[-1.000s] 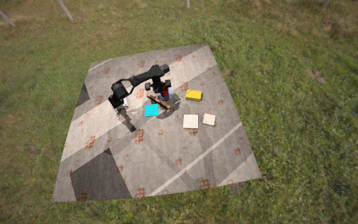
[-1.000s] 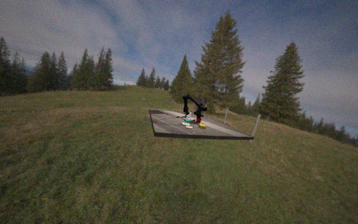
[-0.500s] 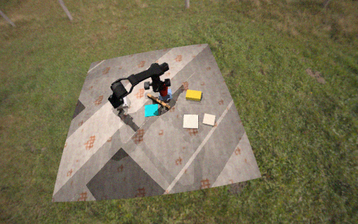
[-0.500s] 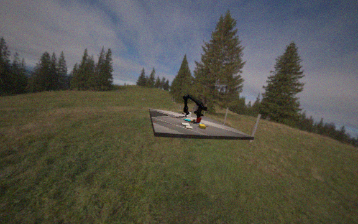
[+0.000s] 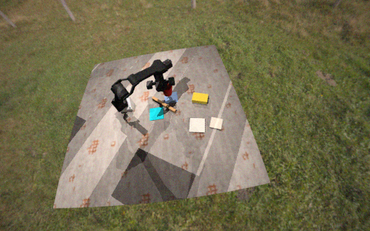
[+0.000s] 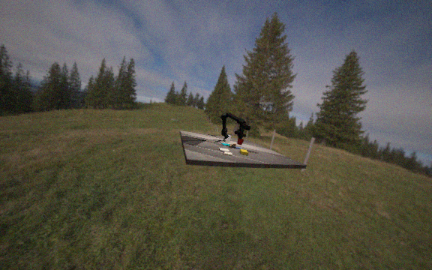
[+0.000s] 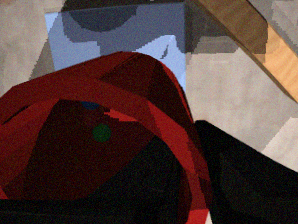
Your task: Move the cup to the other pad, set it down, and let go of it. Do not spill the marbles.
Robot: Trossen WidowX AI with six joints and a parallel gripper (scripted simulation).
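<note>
Now: the cyan pad 8 cm behind my gripper tip, 12 cm to the right of it and 9 cm below it. Round my gripper tip: red cup: 3 cm ahead; then light blue pad: 4 cm ahead, 9 cm below; then wooden stick: 2 cm behind, 6 cm to the right, 8 cm below.
</note>
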